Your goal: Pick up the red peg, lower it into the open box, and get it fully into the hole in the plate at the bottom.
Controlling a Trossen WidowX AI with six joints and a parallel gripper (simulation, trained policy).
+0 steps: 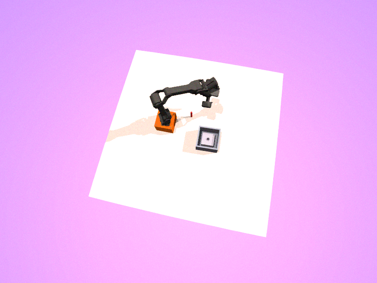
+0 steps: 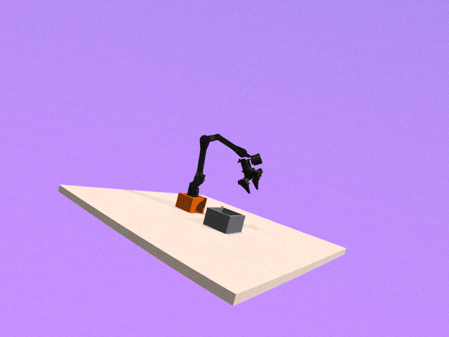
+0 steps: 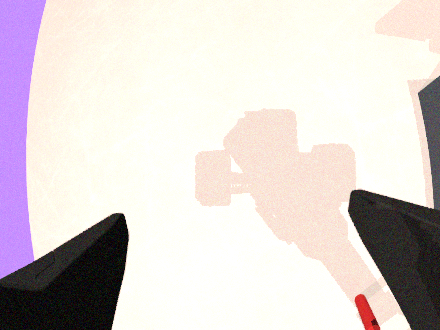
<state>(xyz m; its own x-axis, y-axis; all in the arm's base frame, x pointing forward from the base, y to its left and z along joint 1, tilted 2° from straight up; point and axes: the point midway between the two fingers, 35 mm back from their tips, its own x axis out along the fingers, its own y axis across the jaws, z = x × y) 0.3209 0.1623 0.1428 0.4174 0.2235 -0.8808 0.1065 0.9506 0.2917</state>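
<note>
The red peg lies 180 mm below my gripper tip, 150 mm behind it and 70 mm to the right of it. Round my gripper tip: grey box 270 mm to the right, 190 mm below, 10 mm behind.
</note>
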